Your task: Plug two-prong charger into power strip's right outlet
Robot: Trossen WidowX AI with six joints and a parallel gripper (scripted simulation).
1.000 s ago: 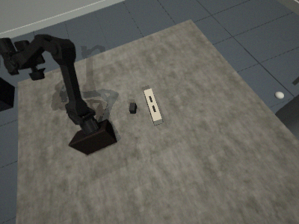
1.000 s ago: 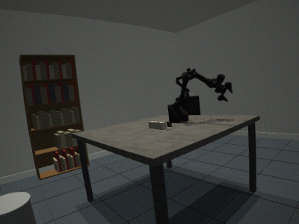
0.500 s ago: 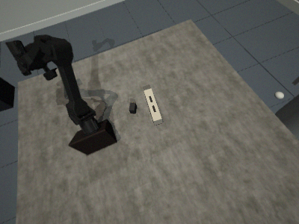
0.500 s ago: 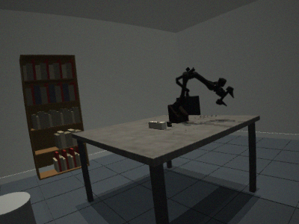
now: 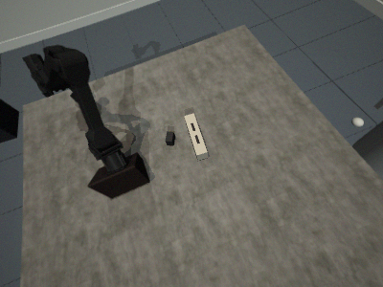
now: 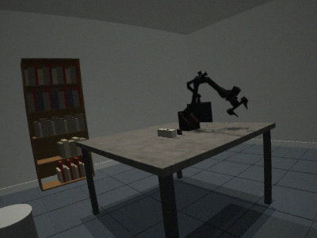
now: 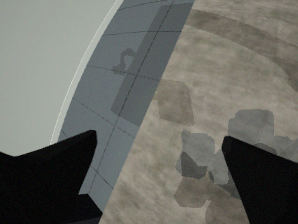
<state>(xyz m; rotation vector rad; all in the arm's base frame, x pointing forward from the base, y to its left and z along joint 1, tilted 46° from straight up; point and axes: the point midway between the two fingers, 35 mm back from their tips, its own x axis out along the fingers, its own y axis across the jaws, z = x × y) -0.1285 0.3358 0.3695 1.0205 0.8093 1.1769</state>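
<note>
Right now the two-prong charger is 33 cm ahead of my gripper tip, 39 cm to the right of it and 11 cm below it.
</note>
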